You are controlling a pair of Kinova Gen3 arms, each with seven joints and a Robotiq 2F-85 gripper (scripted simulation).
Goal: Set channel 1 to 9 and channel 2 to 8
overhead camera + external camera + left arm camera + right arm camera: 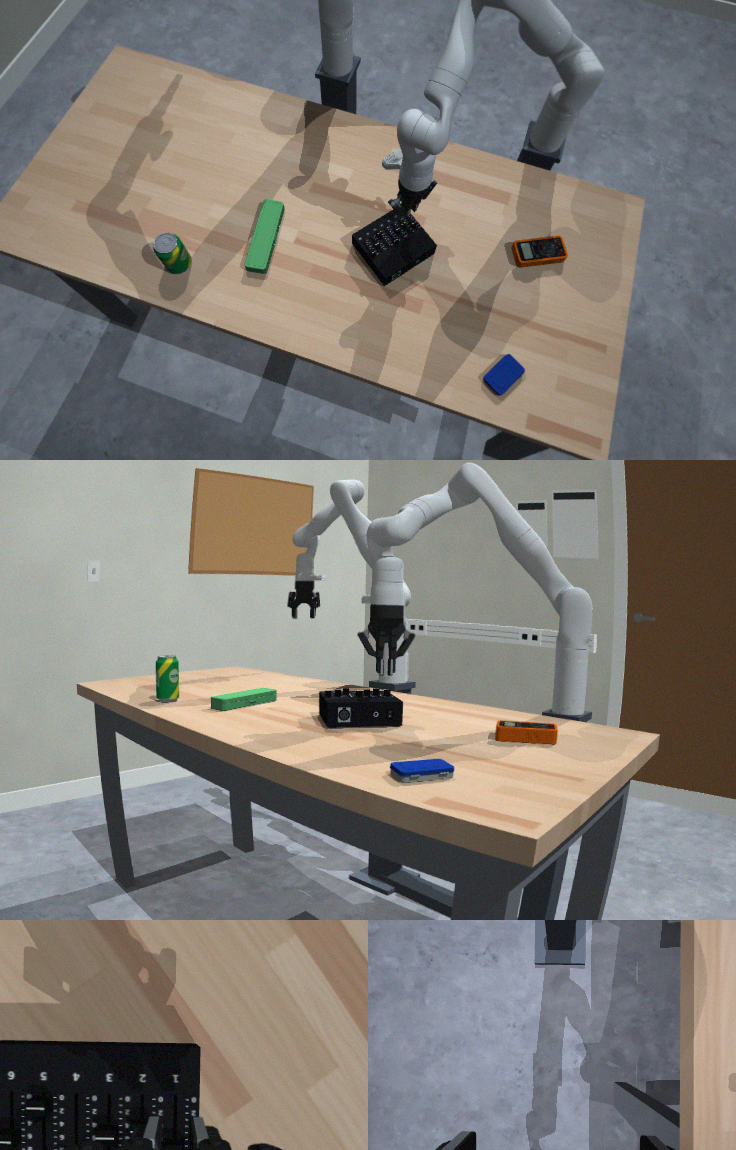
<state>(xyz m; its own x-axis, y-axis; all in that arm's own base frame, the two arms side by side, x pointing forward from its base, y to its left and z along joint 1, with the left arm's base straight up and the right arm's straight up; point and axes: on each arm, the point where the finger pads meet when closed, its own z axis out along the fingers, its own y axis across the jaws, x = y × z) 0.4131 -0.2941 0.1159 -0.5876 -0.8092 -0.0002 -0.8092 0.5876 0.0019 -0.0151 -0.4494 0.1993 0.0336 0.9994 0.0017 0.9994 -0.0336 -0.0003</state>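
Observation:
My left hand is 5 cm above the channel 1 fader, 2 cm to the right of it and 1 cm short of it. Round my left hand: channel 3 fader (5 cm below, 4 cm ahead, 1 cm to the right); then channel 2 fader (5 cm below, 2 cm ahead); then channel 4 fader (8 cm ahead, 5 cm below).

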